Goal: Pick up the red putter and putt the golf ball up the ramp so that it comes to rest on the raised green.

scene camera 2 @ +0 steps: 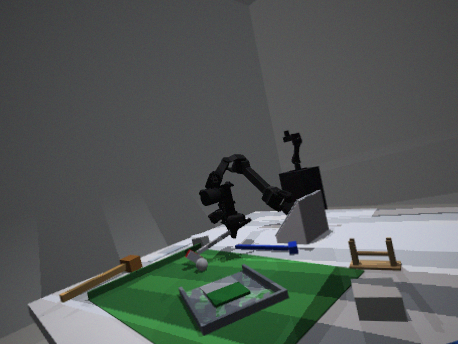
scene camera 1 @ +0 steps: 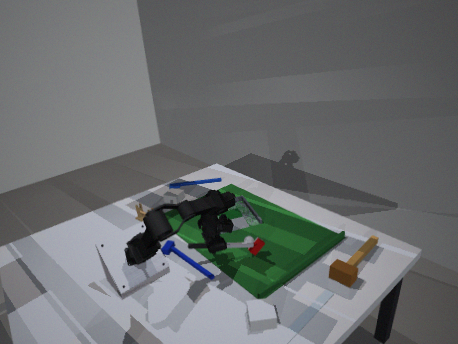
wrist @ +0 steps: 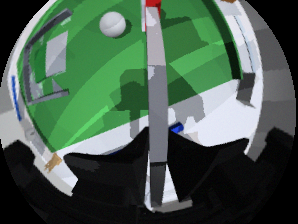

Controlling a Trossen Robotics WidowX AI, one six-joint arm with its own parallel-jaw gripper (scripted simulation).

My gripper (scene camera 1: 213, 252) holds a red putter. Further things: a wooden mallet (scene camera 1: 345, 273), a wooden rack (scene camera 2: 358, 264) and a green mat (scene camera 1: 289, 239).
The wooden mallet also shows in scene camera 2 (scene camera 2: 131, 263). My gripper also shows in scene camera 2 (scene camera 2: 233, 238) and in the wrist view (wrist: 153, 129). The green mat also shows in the wrist view (wrist: 107, 77).
